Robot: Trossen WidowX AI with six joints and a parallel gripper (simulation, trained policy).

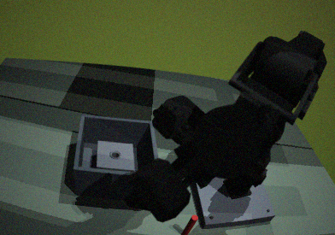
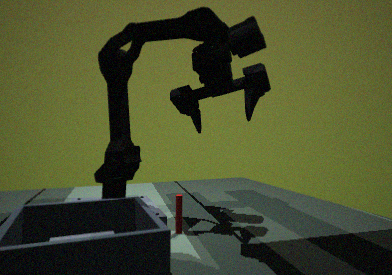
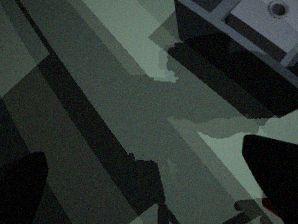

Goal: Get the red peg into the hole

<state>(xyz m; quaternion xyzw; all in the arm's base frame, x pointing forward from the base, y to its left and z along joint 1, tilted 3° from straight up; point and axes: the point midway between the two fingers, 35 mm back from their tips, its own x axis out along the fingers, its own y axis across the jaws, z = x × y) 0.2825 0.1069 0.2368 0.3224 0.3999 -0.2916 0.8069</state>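
The red peg is 19 cm below my gripper tip, 13 cm behind it and 2 cm to the right of it. Round my gripper tip: plate 23 cm to the right, 18 cm below, 1 cm behind; box 23 cm to the right, 20 cm below, 1 cm behind.
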